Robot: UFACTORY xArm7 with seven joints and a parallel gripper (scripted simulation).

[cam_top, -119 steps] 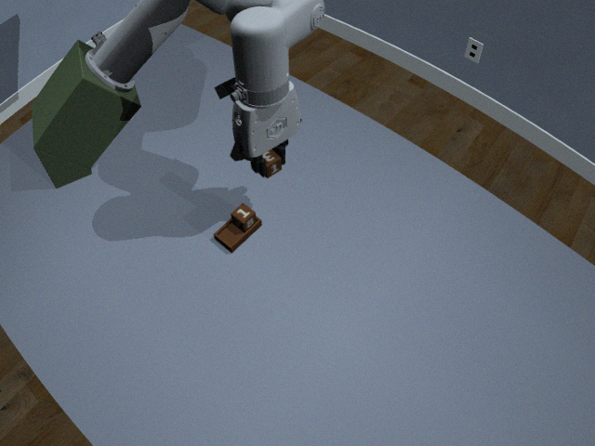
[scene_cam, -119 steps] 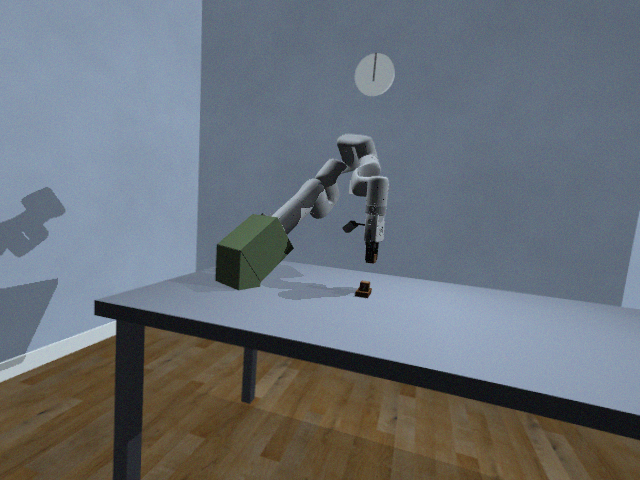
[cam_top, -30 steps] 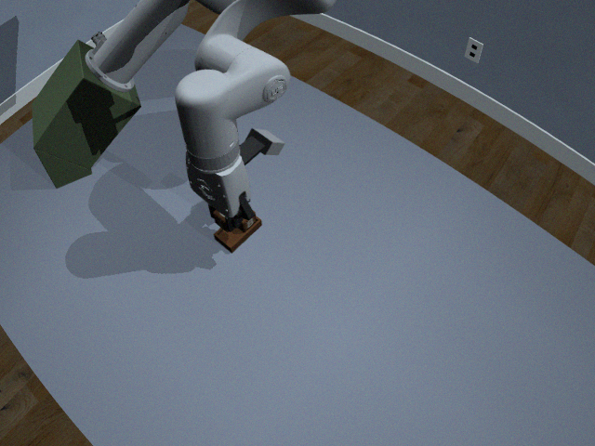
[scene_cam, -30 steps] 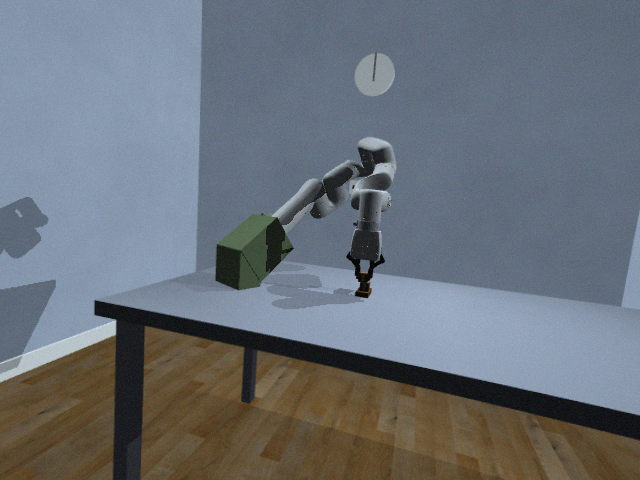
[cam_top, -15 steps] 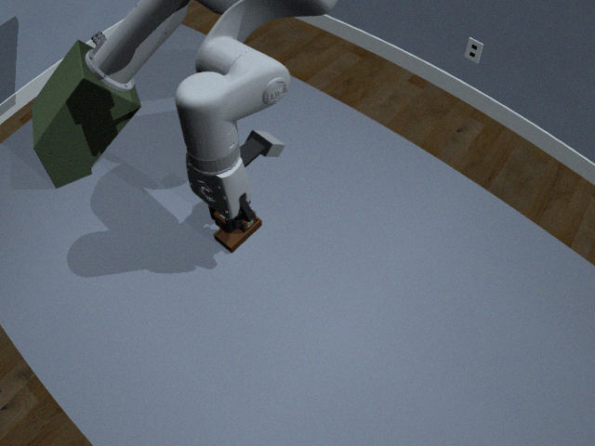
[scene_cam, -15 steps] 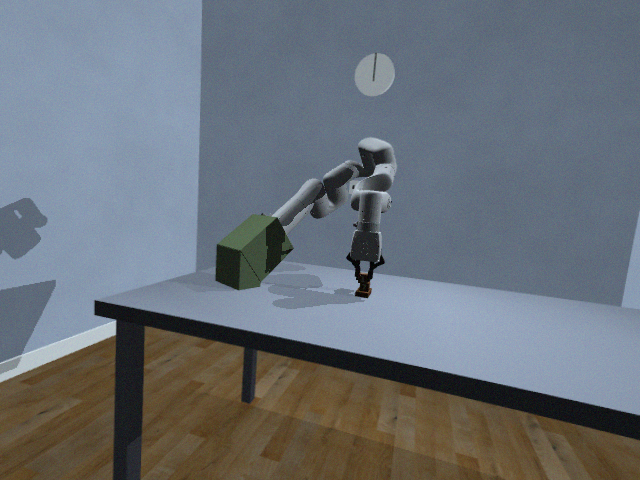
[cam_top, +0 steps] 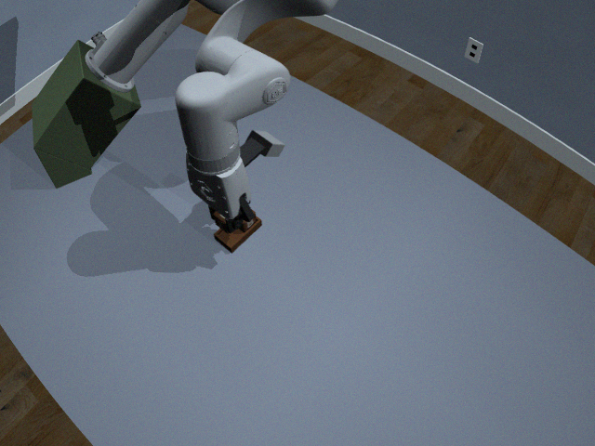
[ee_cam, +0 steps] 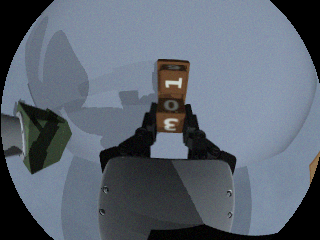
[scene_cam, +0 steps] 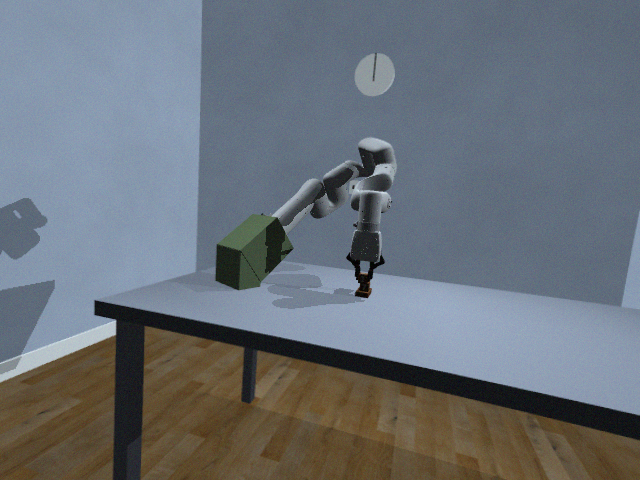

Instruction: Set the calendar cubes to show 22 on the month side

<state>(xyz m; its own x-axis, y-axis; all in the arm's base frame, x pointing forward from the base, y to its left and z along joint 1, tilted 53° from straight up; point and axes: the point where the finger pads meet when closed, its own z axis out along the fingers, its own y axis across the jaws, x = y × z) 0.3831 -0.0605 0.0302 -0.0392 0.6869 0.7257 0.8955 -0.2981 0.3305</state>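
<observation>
Right now my hand is 50 mm above the brown cube and 30 mm to the right of it. The rest, counted from my hand: brown tray: 70 mm below, 20 mm to the left.
</observation>
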